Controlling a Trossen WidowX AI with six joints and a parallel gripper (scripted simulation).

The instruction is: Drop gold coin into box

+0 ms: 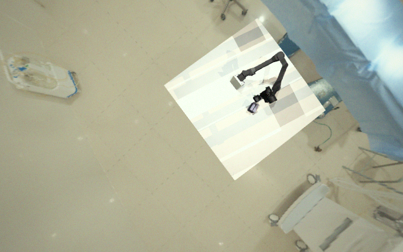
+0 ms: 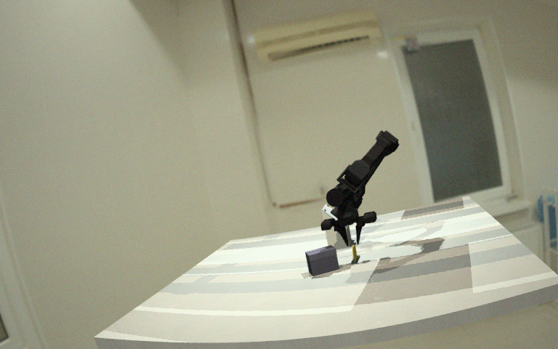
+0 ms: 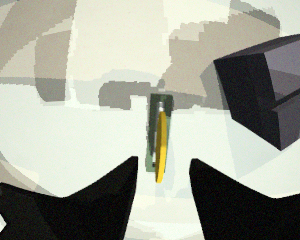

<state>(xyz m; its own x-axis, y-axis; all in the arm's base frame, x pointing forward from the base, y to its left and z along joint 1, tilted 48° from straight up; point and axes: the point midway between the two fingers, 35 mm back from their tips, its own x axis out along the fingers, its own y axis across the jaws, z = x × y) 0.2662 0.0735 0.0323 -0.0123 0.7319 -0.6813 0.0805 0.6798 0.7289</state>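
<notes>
Right now the gold coin is 3 cm below my gripper tip.
</notes>
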